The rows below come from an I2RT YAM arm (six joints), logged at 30 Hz.
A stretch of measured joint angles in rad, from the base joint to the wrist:
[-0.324, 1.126, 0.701, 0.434, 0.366, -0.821]
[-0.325, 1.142, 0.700, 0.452, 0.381, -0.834]
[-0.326, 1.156, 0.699, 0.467, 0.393, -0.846]
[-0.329, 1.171, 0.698, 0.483, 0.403, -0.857]
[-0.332, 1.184, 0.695, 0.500, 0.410, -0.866]
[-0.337, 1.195, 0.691, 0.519, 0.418, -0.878]
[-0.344, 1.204, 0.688, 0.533, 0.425, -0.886]
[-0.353, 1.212, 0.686, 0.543, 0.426, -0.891]
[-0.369, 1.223, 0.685, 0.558, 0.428, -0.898]
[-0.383, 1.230, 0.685, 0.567, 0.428, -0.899]
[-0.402, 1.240, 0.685, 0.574, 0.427, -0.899]
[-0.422, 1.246, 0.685, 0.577, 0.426, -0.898]
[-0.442, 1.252, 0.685, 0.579, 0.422, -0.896]
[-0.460, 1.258, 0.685, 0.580, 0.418, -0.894]
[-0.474, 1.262, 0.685, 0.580, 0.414, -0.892]
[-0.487, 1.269, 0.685, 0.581, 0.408, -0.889]
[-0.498, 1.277, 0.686, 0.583, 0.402, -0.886]
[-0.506, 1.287, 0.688, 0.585, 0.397, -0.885]
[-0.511, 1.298, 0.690, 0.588, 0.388, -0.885]
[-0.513, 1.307, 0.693, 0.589, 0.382, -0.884]
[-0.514, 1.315, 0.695, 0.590, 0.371, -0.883]
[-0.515, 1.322, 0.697, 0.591, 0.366, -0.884]
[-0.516, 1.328, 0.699, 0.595, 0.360, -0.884]
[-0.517, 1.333, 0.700, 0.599, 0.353, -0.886]
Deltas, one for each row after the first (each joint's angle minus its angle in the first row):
[-0.001, 0.016, -0.001, 0.018, 0.015, -0.013]
[-0.002, 0.030, -0.002, 0.033, 0.027, -0.025]
[-0.005, 0.045, -0.003, 0.049, 0.037, -0.036]
[-0.008, 0.058, -0.006, 0.066, 0.044, -0.045]
[-0.013, 0.069, -0.010, 0.085, 0.052, -0.057]
[-0.020, 0.078, -0.013, 0.099, 0.059, -0.065]
[-0.029, 0.086, -0.015, 0.109, 0.060, -0.070]
[-0.045, 0.097, -0.016, 0.124, 0.062, -0.077]
[-0.059, 0.104, -0.016, 0.133, 0.062, -0.078]
[-0.078, 0.114, -0.016, 0.140, 0.061, -0.078]
[-0.098, 0.120, -0.016, 0.143, 0.060, -0.077]
[-0.118, 0.126, -0.016, 0.145, 0.056, -0.075]
[-0.136, 0.132, -0.016, 0.146, 0.052, -0.073]
[-0.150, 0.136, -0.016, 0.146, 0.048, -0.071]
[-0.163, 0.143, -0.016, 0.147, 0.042, -0.068]
[-0.174, 0.151, -0.015, 0.149, 0.036, -0.065]
[-0.182, 0.161, -0.013, 0.151, 0.031, -0.064]
[-0.187, 0.172, -0.011, 0.154, 0.022, -0.064]
[-0.189, 0.181, -0.008, 0.155, 0.016, -0.063]
[-0.190, 0.189, -0.006, 0.156, 0.005, -0.062]
[-0.191, 0.196, -0.004, 0.157, 0.000, -0.063]
[-0.192, 0.202, -0.002, 0.161, -0.006, -0.063]
[-0.193, 0.207, -0.001, 0.165, -0.013, -0.065]

